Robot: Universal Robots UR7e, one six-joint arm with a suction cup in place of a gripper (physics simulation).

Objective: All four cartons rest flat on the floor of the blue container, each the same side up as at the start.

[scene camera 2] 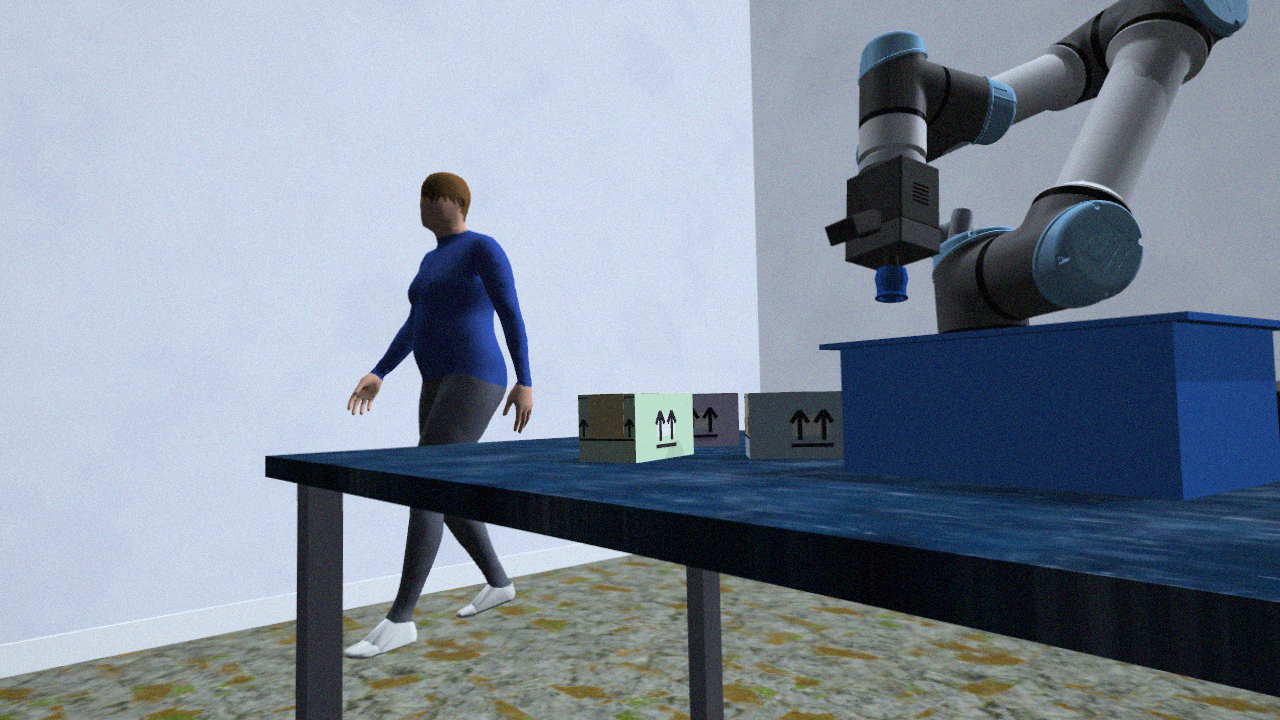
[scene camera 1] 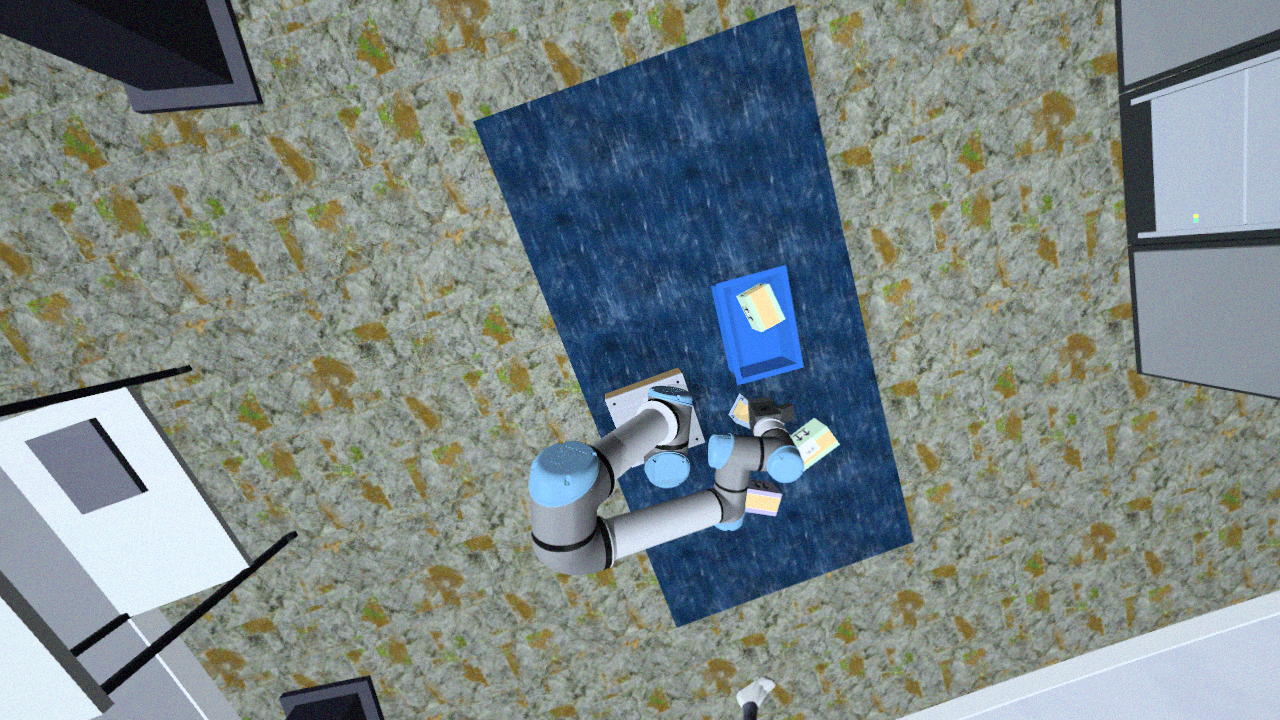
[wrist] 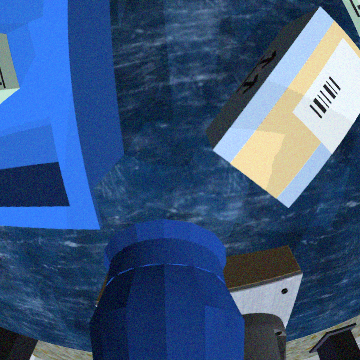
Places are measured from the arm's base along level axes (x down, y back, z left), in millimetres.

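Pixels of known places: hand, its tool point: (scene camera 2: 891, 298) (wrist: 164, 266).
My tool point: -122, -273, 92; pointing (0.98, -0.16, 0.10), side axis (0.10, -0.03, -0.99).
Observation:
For each thing: its top centre in the pictures, then the offset to it from my tool point, as dx, dy, dz. Level surfaces: height alone.
- blue container, centre of its top: (scene camera 2: 1033, 334) (scene camera 1: 761, 326) +59, -50, +205
- blue-edged carton, centre of its top: (wrist: 312, 105) (scene camera 2: 806, 391) (scene camera 1: 761, 420) +103, -47, -95
- purple-edged carton, centre of its top: (scene camera 2: 694, 393) (scene camera 1: 762, 502) +101, -27, -375
- dark blue table, height of its surface: dx +179
The blue container (scene camera 1: 771, 347) (scene camera 2: 1011, 411) (wrist: 83, 217) holds a green-edged carton (scene camera 1: 760, 307) (wrist: 7, 70), which looks flat with its tan top up. A blue-edged carton (scene camera 1: 740, 411) (scene camera 2: 793, 425) (wrist: 300, 115) lies flat beside the container, its barcode label up in the wrist view. Another green-edged carton (scene camera 1: 816, 441) (scene camera 2: 664, 428) (wrist: 354, 10) and a purple-edged carton (scene camera 1: 763, 500) (scene camera 2: 716, 418) stand farther off on the table. My suction cup (scene camera 2: 891, 297) (wrist: 165, 237) is open and bare, raised above the container's rim height, near the blue-edged carton; the wrist hides it in scene camera 1.
All this stands on the dark blue table (scene camera 1: 662, 179) (scene camera 2: 537, 488) (wrist: 170, 190). The arm's base plate (scene camera 1: 640, 394) (wrist: 265, 295) is beside the container and cartons. The arm partly covers the cartons in scene camera 1. A person (scene camera 2: 460, 313) walks behind the table.

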